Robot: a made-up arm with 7 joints. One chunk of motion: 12 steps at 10 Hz.
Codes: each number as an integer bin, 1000 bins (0 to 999) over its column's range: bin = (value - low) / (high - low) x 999, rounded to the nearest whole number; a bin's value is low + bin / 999 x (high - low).
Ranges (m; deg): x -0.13..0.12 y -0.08..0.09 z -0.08..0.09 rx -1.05..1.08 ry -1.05..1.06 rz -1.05..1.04
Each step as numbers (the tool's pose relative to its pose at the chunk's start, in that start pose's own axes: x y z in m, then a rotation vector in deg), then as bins.
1 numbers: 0.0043 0.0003 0.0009 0.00 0.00 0.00
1 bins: 537 472 475 492 497 502
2 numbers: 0.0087 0.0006 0.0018 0.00 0.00 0.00
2 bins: 554 474 481 492 497 502
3 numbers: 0.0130 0.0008 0.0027 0.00 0.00 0.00
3 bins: 571 475 486 492 497 502
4 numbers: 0.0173 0.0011 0.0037 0.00 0.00 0.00
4 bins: 589 477 492 492 497 502
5 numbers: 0.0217 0.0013 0.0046 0.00 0.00 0.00
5 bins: 606 478 497 492 497 502
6 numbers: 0.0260 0.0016 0.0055 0.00 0.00 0.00
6 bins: 623 480 502 492 497 502
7 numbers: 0.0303 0.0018 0.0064 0.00 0.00 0.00
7 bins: 641 481 508 492 497 502
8 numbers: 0.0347 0.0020 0.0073 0.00 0.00 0.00
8 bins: 658 482 513 492 497 502
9 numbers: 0.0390 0.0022 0.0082 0.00 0.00 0.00
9 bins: 675 483 518 492 497 502
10 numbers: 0.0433 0.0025 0.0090 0.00 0.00 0.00
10 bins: 693 485 523 492 497 502
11 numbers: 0.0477 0.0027 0.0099 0.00 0.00 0.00
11 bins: 710 486 528 492 497 502
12 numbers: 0.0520 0.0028 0.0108 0.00 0.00 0.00
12 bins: 727 487 534 492 497 502
